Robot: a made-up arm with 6 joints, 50 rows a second.
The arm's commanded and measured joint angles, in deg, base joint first. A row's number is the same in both.
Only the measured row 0 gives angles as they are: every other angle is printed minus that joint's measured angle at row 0.
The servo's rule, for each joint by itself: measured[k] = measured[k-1] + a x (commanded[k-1-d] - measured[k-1]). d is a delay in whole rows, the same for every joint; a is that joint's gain. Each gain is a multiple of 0.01, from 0.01 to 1. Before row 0 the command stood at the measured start. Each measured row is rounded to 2 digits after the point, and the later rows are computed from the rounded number. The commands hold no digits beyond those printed.
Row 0, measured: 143.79, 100.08, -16.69, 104.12, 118.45, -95.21
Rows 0 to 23, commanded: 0.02, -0.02, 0.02, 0.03, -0.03, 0.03; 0.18, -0.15, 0.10, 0.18, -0.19, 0.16; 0.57, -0.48, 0.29, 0.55, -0.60, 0.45; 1.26, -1.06, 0.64, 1.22, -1.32, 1.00; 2.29, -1.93, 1.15, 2.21, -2.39, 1.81; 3.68, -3.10, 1.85, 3.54, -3.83, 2.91; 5.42, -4.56, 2.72, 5.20, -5.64, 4.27; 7.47, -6.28, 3.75, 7.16, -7.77, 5.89; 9.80, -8.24, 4.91, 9.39, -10.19, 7.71; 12.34, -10.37, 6.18, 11.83, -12.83, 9.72; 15.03, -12.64, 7.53, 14.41, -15.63, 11.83; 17.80, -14.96, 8.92, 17.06, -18.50, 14.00; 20.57, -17.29, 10.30, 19.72, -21.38, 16.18; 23.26, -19.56, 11.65, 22.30, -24.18, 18.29; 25.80, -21.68, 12.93, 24.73, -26.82, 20.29; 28.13, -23.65, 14.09, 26.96, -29.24, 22.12; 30.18, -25.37, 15.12, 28.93, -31.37, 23.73; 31.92, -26.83, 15.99, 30.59, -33.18, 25.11; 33.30, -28.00, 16.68, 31.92, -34.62, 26.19; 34.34, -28.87, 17.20, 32.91, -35.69, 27.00; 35.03, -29.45, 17.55, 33.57, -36.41, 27.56; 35.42, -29.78, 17.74, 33.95, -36.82, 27.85; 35.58, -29.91, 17.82, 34.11, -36.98, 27.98; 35.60, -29.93, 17.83, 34.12, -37.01, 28.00
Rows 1 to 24, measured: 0.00, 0.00, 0.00, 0.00, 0.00, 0.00; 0.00, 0.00, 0.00, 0.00, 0.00, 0.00; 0.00, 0.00, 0.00, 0.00, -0.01, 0.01; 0.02, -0.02, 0.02, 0.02, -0.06, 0.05; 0.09, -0.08, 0.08, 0.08, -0.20, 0.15; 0.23, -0.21, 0.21, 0.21, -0.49, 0.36; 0.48, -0.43, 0.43, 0.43, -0.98, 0.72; 0.86, -0.78, 0.76, 0.77, -1.72, 1.27; 1.41, -1.27, 1.21, 1.26, -2.74, 2.02; 2.14, -1.92, 1.79, 1.91, -4.05, 2.99; 3.06, -2.74, 2.51, 2.73, -5.65, 4.17; 4.17, -3.73, 3.35, 3.73, -7.52, 5.56; 5.47, -4.89, 4.31, 4.90, -9.63, 7.13; 6.95, -6.20, 5.37, 6.24, -11.94, 8.85; 8.58, -7.64, 6.50, 7.72, -14.39, 10.68; 10.34, -9.19, 7.68, 9.32, -16.94, 12.58; 12.20, -10.81, 8.89, 11.02, -19.51, 14.51; 14.11, -12.48, 10.09, 12.77, -22.04, 16.41; 16.04, -14.16, 11.25, 14.55, -24.47, 18.24; 17.95, -15.81, 12.34, 16.31, -26.73, 19.96; 19.79, -17.39, 13.34, 18.03, -28.78, 21.52; 21.54, -18.88, 14.23, 19.67, -30.58, 22.89; 23.16, -20.25, 14.99, 21.20, -32.10, 24.06; 24.63, -21.49, 15.62, 22.60, -33.33, 25.01
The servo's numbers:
d 2
a 0.12 0.13 0.23 0.11 0.26 0.25

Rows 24 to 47, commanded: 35.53, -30.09, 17.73, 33.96, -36.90, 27.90; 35.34, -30.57, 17.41, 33.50, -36.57, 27.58; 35.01, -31.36, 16.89, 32.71, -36.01, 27.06; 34.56, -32.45, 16.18, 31.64, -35.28, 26.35; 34.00, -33.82, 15.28, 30.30, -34.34, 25.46; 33.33, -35.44, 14.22, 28.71, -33.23, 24.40; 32.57, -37.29, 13.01, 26.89, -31.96, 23.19; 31.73, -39.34, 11.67, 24.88, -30.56, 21.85; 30.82, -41.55, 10.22, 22.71, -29.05, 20.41; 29.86, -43.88, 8.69, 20.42, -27.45, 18.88; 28.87, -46.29, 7.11, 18.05, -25.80, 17.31; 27.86, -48.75, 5.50, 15.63, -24.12, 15.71; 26.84, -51.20, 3.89, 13.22, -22.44, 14.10; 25.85, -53.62, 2.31, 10.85, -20.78, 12.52; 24.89, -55.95, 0.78, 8.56, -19.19, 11.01; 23.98, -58.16, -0.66, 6.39, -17.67, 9.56; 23.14, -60.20, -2.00, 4.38, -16.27, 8.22; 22.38, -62.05, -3.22, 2.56, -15.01, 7.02; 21.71, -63.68, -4.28, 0.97, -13.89, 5.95; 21.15, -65.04, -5.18, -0.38, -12.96, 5.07; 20.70, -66.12, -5.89, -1.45, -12.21, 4.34; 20.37, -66.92, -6.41, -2.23, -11.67, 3.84; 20.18, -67.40, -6.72, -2.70, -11.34, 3.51; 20.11, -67.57, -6.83, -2.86, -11.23, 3.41
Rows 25 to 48, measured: 25.94, -22.58, 16.13, 23.87, -34.28, 25.75; 27.10, -23.54, 16.52, 25.00, -34.99, 26.31; 28.11, -24.39, 16.80, 25.99, -35.49, 26.71; 28.98, -25.19, 16.94, 26.82, -35.77, 26.93; 29.70, -25.99, 16.93, 27.47, -35.83, 26.96; 30.28, -26.83, 16.76, 27.93, -35.69, 26.81; 30.73, -27.74, 16.42, 28.19, -35.34, 26.47; 31.04, -28.74, 15.91, 28.25, -34.79, 25.95; 31.22, -29.85, 15.24, 28.10, -34.05, 25.26; 31.28, -31.08, 14.42, 27.75, -33.14, 24.41; 31.22, -32.44, 13.45, 27.20, -32.08, 23.41; 31.06, -33.93, 12.36, 26.45, -30.88, 22.28; 30.80, -35.54, 11.15, 25.53, -29.56, 21.04; 30.45, -37.26, 9.85, 24.44, -28.15, 19.71; 30.02, -39.07, 8.48, 23.21, -26.67, 18.31; 29.52, -40.96, 7.06, 21.85, -25.14, 16.86; 28.96, -42.91, 5.62, 20.39, -23.59, 15.40; 28.36, -44.89, 4.18, 18.85, -22.05, 13.94; 27.73, -46.88, 2.76, 17.26, -20.55, 12.51; 27.09, -48.85, 1.38, 15.64, -19.11, 11.14; 26.44, -50.78, 0.08, 14.03, -17.75, 9.84; 25.81, -52.63, -1.13, 12.44, -16.50, 8.65; 25.20, -54.38, -2.22, 10.91, -15.38, 7.57; 24.62, -56.01, -3.18, 9.46, -14.42, 6.64
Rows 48 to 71, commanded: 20.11, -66.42, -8.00, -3.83, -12.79, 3.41; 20.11, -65.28, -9.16, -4.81, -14.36, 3.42; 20.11, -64.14, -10.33, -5.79, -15.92, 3.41; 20.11, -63.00, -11.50, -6.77, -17.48, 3.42; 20.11, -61.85, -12.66, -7.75, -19.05, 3.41; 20.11, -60.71, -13.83, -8.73, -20.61, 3.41; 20.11, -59.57, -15.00, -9.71, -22.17, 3.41; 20.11, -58.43, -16.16, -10.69, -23.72, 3.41; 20.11, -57.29, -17.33, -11.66, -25.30, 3.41; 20.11, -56.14, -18.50, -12.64, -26.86, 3.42; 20.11, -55.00, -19.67, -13.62, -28.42, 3.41; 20.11, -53.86, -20.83, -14.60, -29.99, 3.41; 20.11, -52.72, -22.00, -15.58, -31.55, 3.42; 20.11, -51.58, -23.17, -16.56, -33.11, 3.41; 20.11, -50.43, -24.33, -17.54, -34.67, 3.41; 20.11, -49.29, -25.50, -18.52, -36.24, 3.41; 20.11, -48.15, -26.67, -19.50, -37.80, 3.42; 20.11, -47.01, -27.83, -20.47, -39.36, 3.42; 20.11, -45.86, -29.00, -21.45, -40.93, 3.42; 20.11, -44.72, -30.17, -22.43, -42.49, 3.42; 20.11, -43.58, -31.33, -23.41, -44.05, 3.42; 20.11, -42.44, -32.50, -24.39, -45.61, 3.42; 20.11, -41.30, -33.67, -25.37, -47.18, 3.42; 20.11, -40.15, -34.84, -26.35, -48.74, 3.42
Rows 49 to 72, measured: 24.09, -57.49, -3.99, 8.12, -13.62, 5.86; 23.61, -58.80, -4.64, 6.91, -13.00, 5.25; 23.19, -59.79, -5.41, 5.73, -12.95, 4.79; 22.82, -60.50, -6.27, 4.57, -13.32, 4.45; 22.49, -60.97, -7.20, 3.43, -14.00, 4.19; 22.20, -61.23, -8.19, 2.31, -14.90, 4.00; 21.95, -61.31, -9.22, 1.20, -15.98, 3.85; 21.73, -61.23, -10.28, 0.11, -17.18, 3.74; 21.54, -61.01, -11.37, -0.97, -18.48, 3.66; 21.37, -60.67, -12.47, -2.04, -19.84, 3.60; 21.22, -60.23, -13.59, -3.10, -21.26, 3.55; 21.09, -59.70, -14.72, -4.15, -22.72, 3.52; 20.97, -59.09, -15.86, -5.19, -24.20, 3.49; 20.87, -58.41, -17.00, -6.23, -25.71, 3.47; 20.78, -57.67, -18.15, -7.26, -27.23, 3.46; 20.70, -56.88, -19.30, -8.28, -28.76, 3.45; 20.63, -56.04, -20.46, -9.30, -30.30, 3.44; 20.57, -55.16, -21.62, -10.31, -31.84, 3.43; 20.51, -54.25, -22.78, -11.32, -33.39, 3.43; 20.46, -53.31, -23.94, -12.33, -34.94, 3.43; 20.42, -52.34, -25.10, -13.33, -36.50, 3.43; 20.38, -51.35, -26.27, -14.33, -38.06, 3.43; 20.35, -50.34, -27.43, -15.33, -39.62, 3.43; 20.32, -49.31, -28.60, -16.33, -41.18, 3.43
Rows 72 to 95, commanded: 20.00, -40.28, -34.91, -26.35, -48.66, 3.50; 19.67, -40.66, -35.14, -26.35, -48.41, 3.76; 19.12, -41.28, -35.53, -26.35, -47.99, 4.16; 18.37, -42.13, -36.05, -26.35, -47.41, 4.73; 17.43, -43.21, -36.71, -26.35, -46.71, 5.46; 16.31, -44.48, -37.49, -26.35, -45.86, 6.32; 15.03, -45.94, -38.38, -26.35, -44.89, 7.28; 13.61, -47.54, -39.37, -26.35, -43.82, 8.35; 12.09, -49.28, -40.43, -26.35, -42.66, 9.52; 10.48, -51.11, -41.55, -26.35, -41.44, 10.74; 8.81, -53.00, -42.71, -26.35, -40.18, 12.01; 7.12, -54.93, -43.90, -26.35, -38.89, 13.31; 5.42, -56.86, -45.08, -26.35, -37.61, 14.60; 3.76, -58.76, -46.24, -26.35, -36.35, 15.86; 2.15, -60.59, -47.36, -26.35, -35.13, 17.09; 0.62, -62.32, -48.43, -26.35, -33.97, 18.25; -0.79, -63.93, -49.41, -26.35, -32.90, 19.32; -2.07, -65.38, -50.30, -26.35, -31.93, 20.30; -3.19, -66.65, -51.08, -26.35, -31.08, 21.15; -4.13, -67.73, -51.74, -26.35, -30.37, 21.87; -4.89, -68.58, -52.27, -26.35, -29.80, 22.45; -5.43, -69.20, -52.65, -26.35, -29.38, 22.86; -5.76, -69.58, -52.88, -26.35, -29.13, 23.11; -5.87, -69.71, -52.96, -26.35, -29.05, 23.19
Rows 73 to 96, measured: 20.29, -48.27, -29.77, -17.32, -42.74, 3.43; 20.27, -47.21, -30.94, -18.31, -44.30, 3.43; 20.24, -46.31, -31.85, -19.19, -45.43, 3.45; 20.17, -45.58, -32.61, -19.98, -46.20, 3.53; 20.04, -45.02, -33.28, -20.68, -46.67, 3.69; 19.84, -44.64, -33.92, -21.30, -46.86, 3.95; 19.55, -44.45, -34.56, -21.86, -46.82, 4.33; 19.16, -44.45, -35.23, -22.35, -46.57, 4.83; 18.66, -44.64, -35.95, -22.79, -46.13, 5.44; 18.05, -45.02, -36.74, -23.18, -45.53, 6.17; 17.33, -45.57, -37.59, -23.53, -44.78, 7.01; 16.51, -46.29, -38.50, -23.84, -43.91, 7.94; 15.59, -47.16, -39.47, -24.12, -42.94, 8.96; 14.57, -48.17, -40.49, -24.37, -41.89, 10.05; 13.47, -49.30, -41.55, -24.59, -40.78, 11.19; 12.30, -50.53, -42.63, -24.78, -39.63, 12.36; 11.08, -51.84, -43.72, -24.95, -38.46, 13.54; 9.82, -53.20, -44.80, -25.10, -37.29, 14.72; 8.55, -54.59, -45.86, -25.24, -36.15, 15.87; 7.28, -55.99, -46.88, -25.36, -35.05, 16.98; 6.02, -57.38, -47.85, -25.47, -34.02, 18.02; 4.80, -58.73, -48.74, -25.57, -33.07, 18.98; 3.64, -60.01, -49.55, -25.66, -32.22, 19.85; 2.55, -61.20, -50.26, -25.74, -31.48, 20.60
